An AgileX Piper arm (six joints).
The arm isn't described. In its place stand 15 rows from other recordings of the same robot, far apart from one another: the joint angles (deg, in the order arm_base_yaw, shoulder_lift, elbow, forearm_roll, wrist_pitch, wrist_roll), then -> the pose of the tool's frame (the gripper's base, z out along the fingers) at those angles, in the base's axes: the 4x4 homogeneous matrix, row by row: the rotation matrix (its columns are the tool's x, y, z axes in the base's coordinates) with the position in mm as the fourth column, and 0 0 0 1 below.
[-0.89, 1.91, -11.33, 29.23, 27.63, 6.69] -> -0.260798, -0.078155, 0.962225, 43.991; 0.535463, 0.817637, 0.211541, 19.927; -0.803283, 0.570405, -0.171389, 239.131; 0, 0, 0, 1
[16.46, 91.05, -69.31, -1.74, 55.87, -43.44] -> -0.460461, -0.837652, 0.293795, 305.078; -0.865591, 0.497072, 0.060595, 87.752; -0.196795, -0.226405, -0.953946, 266.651; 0, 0, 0, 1
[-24.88, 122.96, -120.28, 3.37, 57.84, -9.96] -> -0.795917, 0.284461, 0.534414, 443.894; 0.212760, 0.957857, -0.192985, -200.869; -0.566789, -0.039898, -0.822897, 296.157; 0, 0, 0, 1
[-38.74, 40.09, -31.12, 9.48, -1.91, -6.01] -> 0.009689, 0.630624, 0.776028, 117.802; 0.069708, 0.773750, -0.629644, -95.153; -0.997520, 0.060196, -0.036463, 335.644; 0, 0, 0, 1
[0.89, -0.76, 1.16, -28.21, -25.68, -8.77] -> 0.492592, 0.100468, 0.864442, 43.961; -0.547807, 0.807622, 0.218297, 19.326; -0.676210, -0.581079, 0.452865, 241.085; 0, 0, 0, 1
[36.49, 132.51, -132.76, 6.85, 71.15, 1.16] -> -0.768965, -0.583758, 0.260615, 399.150; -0.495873, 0.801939, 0.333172, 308.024; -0.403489, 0.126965, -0.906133, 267.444; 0, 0, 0, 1
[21.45, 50.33, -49.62, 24.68, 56.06, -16.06] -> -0.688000, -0.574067, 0.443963, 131.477; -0.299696, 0.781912, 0.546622, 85.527; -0.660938, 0.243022, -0.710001, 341.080; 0, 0, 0, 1
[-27.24, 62.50, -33.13, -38.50, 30.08, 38.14] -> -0.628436, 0.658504, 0.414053, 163.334; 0.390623, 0.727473, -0.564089, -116.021; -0.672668, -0.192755, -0.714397, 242.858; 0, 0, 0, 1
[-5.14, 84.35, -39.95, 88.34, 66.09, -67.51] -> -0.844372, -0.380627, 0.377038, 251.766; 0.204676, 0.421194, 0.883574, 60.845; -0.495119, 0.823236, -0.277739, 240.374; 0, 0, 0, 1
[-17.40, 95.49, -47.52, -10.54, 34.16, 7.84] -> -0.933557, 0.305207, 0.187936, 268.934; 0.275957, 0.946633, -0.166533, -94.074; -0.228734, -0.103606, -0.967960, 157.486; 0, 0, 0, 1
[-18.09, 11.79, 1.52, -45.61, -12.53, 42.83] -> 0.002865, 0.159604, 0.987177, 73.426; -0.038828, 0.986454, -0.159375, -9.144; -0.999242, -0.037874, 0.009023, 204.822; 0, 0, 0, 1
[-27.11, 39.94, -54.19, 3.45, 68.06, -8.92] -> -0.719654, 0.329618, 0.611106, 89.220; 0.219501, 0.942999, -0.250145, -39.969; -0.658724, -0.045879, -0.750984, 368.977; 0, 0, 0, 1
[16.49, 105.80, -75.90, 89.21, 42.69, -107.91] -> -0.133689, -0.886472, 0.443052, 376.633; -0.288970, 0.462507, 0.838202, 175.834; -0.947957, -0.015970, -0.317996, 269.631; 0, 0, 0, 1
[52.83, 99.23, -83.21, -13.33, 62.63, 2.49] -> -0.528243, -0.779801, 0.335961, 232.212; -0.801994, 0.588172, 0.104207, 275.422; -0.278864, -0.214392, -0.936093, 283.999; 0, 0, 0, 1
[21.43, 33.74, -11.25, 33.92, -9.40, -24.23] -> -0.199753, -0.251141, 0.947115, 116.323; 0.095074, 0.957067, 0.273832, 36.747; -0.975223, 0.144745, -0.167300, 242.333; 0, 0, 0, 1
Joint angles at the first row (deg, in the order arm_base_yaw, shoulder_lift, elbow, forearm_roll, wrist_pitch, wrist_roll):
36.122, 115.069, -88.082, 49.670, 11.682, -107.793
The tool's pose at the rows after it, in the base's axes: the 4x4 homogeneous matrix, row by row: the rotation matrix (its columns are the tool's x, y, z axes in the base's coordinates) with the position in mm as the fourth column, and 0 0 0 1 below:
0.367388, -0.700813, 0.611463, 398.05; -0.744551, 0.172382, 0.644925, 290.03; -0.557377, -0.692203, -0.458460, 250.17; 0, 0, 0, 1
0.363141, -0.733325, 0.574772, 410.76; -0.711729, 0.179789, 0.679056, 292.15; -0.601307, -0.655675, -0.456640, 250.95; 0, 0, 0, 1
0.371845, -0.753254, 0.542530, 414.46; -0.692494, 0.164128, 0.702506, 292.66; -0.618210, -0.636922, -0.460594, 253.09; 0, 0, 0, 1
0.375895, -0.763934, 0.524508, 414.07; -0.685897, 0.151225, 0.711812, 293.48; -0.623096, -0.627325, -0.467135, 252.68; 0, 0, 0, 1
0.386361, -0.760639, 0.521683, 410.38; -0.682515, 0.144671, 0.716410, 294.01; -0.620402, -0.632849, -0.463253, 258.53; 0, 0, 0, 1
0.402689, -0.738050, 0.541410, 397.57; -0.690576, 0.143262, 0.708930, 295.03; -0.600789, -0.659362, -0.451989, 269.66; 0, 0, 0, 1
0.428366, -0.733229, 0.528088, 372.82; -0.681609, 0.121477, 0.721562, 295.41; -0.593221, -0.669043, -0.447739, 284.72; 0, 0, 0, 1
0.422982, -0.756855, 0.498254, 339.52; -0.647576, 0.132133, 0.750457, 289.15; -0.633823, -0.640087, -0.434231, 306.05; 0, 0, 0, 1
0.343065, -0.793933, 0.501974, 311.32; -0.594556, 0.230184, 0.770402, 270.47; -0.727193, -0.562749, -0.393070, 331.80; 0, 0, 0, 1
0.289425, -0.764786, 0.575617, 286.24; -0.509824, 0.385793, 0.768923, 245.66; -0.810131, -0.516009, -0.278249, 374.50; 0, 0, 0, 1
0.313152, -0.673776, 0.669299, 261.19; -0.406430, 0.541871, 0.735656, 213.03; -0.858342, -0.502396, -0.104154, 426.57; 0, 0, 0, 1
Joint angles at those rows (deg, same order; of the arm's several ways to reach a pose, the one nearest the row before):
34.044, 118.564, -94.608, 51.702, 14.166, -107.791
32.726, 121.310, -99.450, 53.864, 18.820, -107.791
32.068, 122.259, -101.677, 54.409, 22.202, -107.796
31.976, 122.489, -102.121, 54.501, 23.608, -107.794
32.232, 121.617, -101.877, 53.964, 23.912, -107.505
33.498, 118.677, -99.195, 52.198, 21.718, -106.711
35.277, 113.813, -94.592, 51.535, 21.273, -106.521
36.898, 106.848, -88.499, 53.050, 22.126, -104.958
37.026, 99.061, -82.615, 55.670, 22.257, -99.403
36.916, 90.452, -79.246, 56.676, 18.782, -92.358
36.107, 81.762, -78.148, 57.449, 13.721, -88.257

